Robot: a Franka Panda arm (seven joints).
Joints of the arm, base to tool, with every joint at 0 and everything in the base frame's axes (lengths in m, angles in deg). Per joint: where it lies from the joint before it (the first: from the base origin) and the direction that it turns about. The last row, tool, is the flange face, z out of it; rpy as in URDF.
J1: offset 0 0 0.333 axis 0 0 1
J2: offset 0 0 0 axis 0 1 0
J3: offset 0 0 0.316 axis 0 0 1
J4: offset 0.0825 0 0 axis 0 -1 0
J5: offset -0.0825 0 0.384 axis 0 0 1
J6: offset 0 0 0 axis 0 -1 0
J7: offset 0.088 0 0 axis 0 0 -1
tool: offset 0 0 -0.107 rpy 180 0 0
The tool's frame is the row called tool.
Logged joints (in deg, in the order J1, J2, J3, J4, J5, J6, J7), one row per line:
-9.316 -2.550 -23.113 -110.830 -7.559 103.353 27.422
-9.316 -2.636 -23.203 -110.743 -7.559 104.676 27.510
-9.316 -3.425 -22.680 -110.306 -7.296 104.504 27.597
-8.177 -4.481 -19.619 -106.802 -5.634 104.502 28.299
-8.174 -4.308 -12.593 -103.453 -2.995 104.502 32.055
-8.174 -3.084 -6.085 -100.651 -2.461 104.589 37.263
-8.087 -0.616 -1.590 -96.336 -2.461 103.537 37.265
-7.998 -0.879 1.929 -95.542 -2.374 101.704 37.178
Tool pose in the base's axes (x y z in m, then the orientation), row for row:
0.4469 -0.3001 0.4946 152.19 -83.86 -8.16
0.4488 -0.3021 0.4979 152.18 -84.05 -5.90
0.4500 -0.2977 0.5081 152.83 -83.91 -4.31
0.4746 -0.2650 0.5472 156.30 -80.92 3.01
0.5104 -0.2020 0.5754 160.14 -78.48 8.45
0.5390 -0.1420 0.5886 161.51 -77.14 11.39
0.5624 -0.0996 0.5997 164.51 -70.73 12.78
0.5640 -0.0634 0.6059 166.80 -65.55 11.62
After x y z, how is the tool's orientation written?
As a rotation vector, in degrees.
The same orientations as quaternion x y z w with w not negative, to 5 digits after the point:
0.87366 -0.48140 -0.04684 0.05271
0.87364 -0.48252 -0.03387 0.05279
0.87526 -0.48055 -0.02468 0.04882
0.88738 -0.45942 0.01709 0.03463
0.89689 -0.43954 0.04733 0.01277
0.90052 -0.43011 0.06351 0.00569
0.91635 -0.39398 0.07119 0.00414
0.92875 -0.36499 0.06470 0.00354

